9 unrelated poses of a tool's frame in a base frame.
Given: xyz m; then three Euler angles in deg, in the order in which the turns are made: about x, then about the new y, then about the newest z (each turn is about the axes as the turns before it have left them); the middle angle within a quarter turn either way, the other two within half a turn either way.
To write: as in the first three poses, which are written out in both.
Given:
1: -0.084 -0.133 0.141 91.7 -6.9 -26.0
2: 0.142 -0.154 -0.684 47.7 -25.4 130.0
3: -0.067 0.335 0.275 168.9 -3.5 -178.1
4: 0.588 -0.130 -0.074 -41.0 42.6 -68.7
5: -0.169 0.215 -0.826 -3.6 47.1 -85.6
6: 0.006 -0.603 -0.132 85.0 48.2 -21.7
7: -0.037 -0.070 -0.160 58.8 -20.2 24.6
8: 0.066 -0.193 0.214 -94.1 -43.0 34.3
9: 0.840 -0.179 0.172 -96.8 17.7 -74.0
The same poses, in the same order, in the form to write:
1: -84 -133 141 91.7 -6.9 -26.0
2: 142 -154 -684 47.7 -25.4 130.0
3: -67 335 275 168.9 -3.5 -178.1
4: 588 -130 -74 -41.0 42.6 -68.7
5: -169 215 -826 -3.6 47.1 -85.6
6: 6 -603 -132 85.0 48.2 -21.7
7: -37 -70 -160 58.8 -20.2 24.6
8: 66 -193 214 -94.1 -43.0 34.3
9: 840 -179 172 -96.8 17.7 -74.0
